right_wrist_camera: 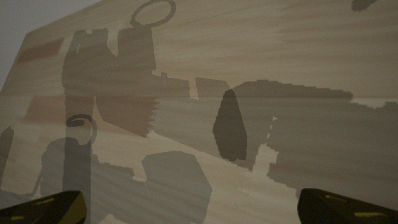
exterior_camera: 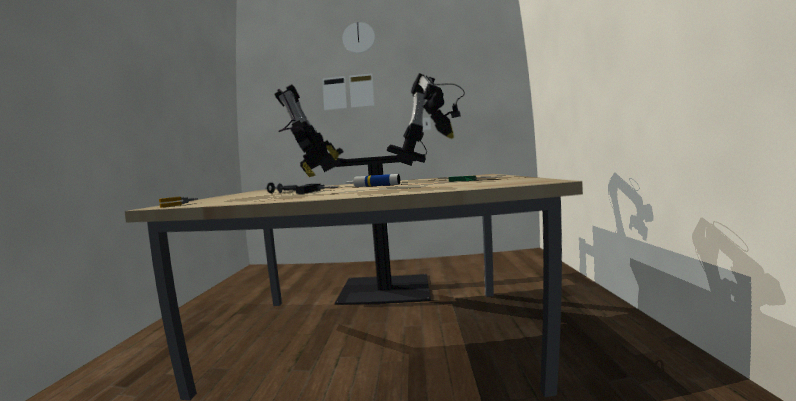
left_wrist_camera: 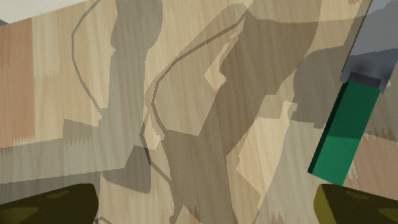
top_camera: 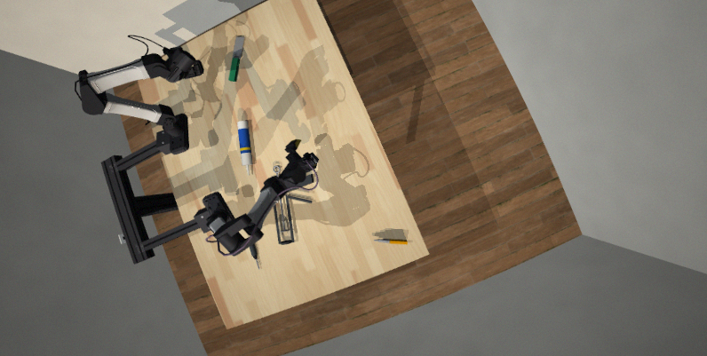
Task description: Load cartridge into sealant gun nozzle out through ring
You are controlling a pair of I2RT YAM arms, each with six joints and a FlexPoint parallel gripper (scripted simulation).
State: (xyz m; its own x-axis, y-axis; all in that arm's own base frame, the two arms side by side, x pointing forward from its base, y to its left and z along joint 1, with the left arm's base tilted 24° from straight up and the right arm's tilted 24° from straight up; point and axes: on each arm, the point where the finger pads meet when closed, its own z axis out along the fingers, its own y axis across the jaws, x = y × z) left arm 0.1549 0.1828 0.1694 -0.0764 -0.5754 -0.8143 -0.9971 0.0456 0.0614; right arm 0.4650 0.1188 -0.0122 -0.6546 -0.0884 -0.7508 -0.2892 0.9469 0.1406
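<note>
Right now the thumb plate is 23 cm behind my right hand, 9 cm below it and 5 cm to the right of it. From my right hand the other things lie so: plunger rod: 25 cm behind, 11 cm to the right, 9 cm below; cartridge: 27 cm behind, 19 cm to the left, 8 cm below; dark screwdriver: 51 cm behind, 28 cm to the right, 9 cm below.
</note>
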